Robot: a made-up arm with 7 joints. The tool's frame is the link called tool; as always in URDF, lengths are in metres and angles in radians. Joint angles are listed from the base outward. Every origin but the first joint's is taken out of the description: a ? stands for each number. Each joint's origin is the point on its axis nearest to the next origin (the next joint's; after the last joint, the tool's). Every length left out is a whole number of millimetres.
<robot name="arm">
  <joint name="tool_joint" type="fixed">
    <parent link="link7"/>
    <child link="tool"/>
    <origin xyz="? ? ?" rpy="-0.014 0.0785 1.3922"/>
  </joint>
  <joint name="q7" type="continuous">
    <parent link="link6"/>
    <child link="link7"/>
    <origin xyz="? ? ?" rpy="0 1.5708 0"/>
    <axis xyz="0 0 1"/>
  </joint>
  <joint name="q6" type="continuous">
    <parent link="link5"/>
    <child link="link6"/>
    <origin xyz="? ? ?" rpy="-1.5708 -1.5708 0"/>
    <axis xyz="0 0 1"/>
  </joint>
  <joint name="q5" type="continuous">
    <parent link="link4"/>
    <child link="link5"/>
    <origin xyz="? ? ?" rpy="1.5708 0 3.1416"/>
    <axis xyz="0 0 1"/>
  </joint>
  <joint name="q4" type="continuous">
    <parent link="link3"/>
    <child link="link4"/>
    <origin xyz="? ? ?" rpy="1.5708 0 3.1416"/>
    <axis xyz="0 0 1"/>
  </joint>
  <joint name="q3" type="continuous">
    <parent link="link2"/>
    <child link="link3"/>
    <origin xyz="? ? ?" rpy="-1.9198 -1.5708 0"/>
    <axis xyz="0 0 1"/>
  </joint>
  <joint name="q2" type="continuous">
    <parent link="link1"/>
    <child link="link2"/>
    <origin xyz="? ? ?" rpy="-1.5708 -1.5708 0"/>
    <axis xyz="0 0 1"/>
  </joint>
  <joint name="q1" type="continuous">
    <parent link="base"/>
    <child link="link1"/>
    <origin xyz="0.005 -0.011 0.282" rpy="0 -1.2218 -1.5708"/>
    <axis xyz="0 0 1"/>
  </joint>
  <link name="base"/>
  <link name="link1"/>
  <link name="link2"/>
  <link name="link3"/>
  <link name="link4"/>
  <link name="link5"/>
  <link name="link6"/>
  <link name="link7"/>
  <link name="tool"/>
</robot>
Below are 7 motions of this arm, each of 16 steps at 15 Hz.
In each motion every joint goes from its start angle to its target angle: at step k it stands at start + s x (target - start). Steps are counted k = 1, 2, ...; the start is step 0. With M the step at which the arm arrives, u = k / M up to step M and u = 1 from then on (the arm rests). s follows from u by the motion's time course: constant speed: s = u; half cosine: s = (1 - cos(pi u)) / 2; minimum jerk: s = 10 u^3 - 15 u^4 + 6 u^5.
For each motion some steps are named. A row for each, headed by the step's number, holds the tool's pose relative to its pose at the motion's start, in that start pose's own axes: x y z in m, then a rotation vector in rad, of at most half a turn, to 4 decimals.
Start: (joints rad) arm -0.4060 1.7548 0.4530 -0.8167 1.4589 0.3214 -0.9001
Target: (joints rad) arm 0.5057 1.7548 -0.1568 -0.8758 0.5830 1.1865 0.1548
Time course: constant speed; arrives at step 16
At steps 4, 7, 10, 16:
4: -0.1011 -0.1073 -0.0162 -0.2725 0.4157 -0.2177
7: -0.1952 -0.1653 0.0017 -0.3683 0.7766 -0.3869
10: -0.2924 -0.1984 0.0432 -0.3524 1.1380 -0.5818
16: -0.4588 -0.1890 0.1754 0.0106 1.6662 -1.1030

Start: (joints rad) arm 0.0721 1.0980 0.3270 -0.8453 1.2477 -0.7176 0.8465
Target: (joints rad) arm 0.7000 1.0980 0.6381 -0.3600 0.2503 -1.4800 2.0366
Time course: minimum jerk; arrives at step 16
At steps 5, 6, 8, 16:
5: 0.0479 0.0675 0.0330 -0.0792 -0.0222 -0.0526
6: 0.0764 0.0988 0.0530 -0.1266 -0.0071 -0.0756
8: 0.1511 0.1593 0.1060 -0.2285 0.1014 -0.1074
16: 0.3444 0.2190 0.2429 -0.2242 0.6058 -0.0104

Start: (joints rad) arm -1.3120 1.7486 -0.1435 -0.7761 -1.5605 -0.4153 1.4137
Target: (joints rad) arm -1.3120 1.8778 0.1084 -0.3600 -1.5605 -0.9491 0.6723
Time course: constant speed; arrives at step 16
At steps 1, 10, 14, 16:
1: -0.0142 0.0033 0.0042 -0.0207 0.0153 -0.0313
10: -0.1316 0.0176 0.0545 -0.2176 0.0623 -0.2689
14: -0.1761 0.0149 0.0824 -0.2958 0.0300 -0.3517
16: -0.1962 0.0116 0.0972 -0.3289 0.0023 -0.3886

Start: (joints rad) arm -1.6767 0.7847 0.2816 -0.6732 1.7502 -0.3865 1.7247
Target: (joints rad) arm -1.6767 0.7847 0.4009 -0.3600 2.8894 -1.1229 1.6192
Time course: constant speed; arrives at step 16
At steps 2, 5, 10, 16:
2: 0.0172 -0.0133 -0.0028 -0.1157 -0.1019 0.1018
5: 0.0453 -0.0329 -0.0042 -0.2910 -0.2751 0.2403
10: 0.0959 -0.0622 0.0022 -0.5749 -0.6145 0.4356
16: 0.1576 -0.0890 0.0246 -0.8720 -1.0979 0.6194

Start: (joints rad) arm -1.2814 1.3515 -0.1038 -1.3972 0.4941 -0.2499 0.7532
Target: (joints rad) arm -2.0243 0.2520 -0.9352 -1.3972 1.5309 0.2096 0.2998
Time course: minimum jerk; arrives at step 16
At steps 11, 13, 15, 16:
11: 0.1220 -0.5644 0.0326 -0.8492 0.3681 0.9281
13: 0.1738 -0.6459 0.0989 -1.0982 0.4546 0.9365
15: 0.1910 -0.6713 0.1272 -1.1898 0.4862 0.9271
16: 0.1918 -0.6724 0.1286 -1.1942 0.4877 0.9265

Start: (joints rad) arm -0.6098 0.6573 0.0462 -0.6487 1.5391 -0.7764 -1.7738
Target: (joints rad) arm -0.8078 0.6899 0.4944 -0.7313 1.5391 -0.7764 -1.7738
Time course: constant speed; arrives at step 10
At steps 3, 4, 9, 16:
3: 0.0305 0.0490 -0.0348 0.0707 0.0596 0.1467
4: 0.0387 0.0664 -0.0457 0.0935 0.0796 0.1960
9: 0.0648 0.1579 -0.0937 0.2015 0.1813 0.4452
16: 0.0668 0.1766 -0.1020 0.2218 0.2022 0.4954

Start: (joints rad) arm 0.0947 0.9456 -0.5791 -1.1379 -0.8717 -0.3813 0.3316
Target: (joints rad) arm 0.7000 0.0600 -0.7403 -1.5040 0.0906 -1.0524 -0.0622
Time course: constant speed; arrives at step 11
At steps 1, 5, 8, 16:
1: 0.0532 -0.0289 -0.0163 0.0111 -0.1500 0.1148
5: 0.2651 -0.0839 -0.0310 0.1939 -0.6616 0.6283
8: 0.3925 -0.0606 -0.0086 0.4838 -0.8993 1.0568
16: 0.4691 0.0028 0.0221 0.8931 -0.9515 1.4934

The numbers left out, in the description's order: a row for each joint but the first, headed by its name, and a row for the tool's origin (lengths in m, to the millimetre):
tool: -0.015 -0.014 0
q7: -0.032 0.015 0
q6: -0.023 -0.011 0
q5: 0.03 -0.448 0
q4: 0.042 -0.034 0
q3: -0.038 -0.162 0
q2: -0.013 0.014 0

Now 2 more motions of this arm.
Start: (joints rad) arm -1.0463 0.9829 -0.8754 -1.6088 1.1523 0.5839 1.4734
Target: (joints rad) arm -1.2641 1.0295 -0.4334 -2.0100 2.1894 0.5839 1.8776
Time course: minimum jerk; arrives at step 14
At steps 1, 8, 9, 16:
1: -0.0001 -0.0013 0.0005 -0.0030 0.0013 0.0031
8: -0.0436 -0.2204 0.1547 -0.4852 0.4419 0.4687
9: -0.0591 -0.2512 0.1936 -0.5421 0.5620 0.5292
16: -0.0963 -0.2990 0.2764 -0.6066 0.8268 0.6218

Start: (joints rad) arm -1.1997 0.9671 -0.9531 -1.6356 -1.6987 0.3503 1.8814
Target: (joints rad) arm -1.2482 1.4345 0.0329 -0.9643 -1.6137 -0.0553 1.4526
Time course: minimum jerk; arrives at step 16
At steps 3, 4, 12, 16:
3: -0.0231 0.0295 -0.0037 0.0319 0.0455 -0.0491
4: -0.0477 0.0640 -0.0053 0.0676 0.0973 -0.1019
12: -0.1945 0.5631 0.2384 0.5837 0.8259 -0.5377
16: -0.1859 0.6082 0.2951 0.6523 0.9024 -0.5466

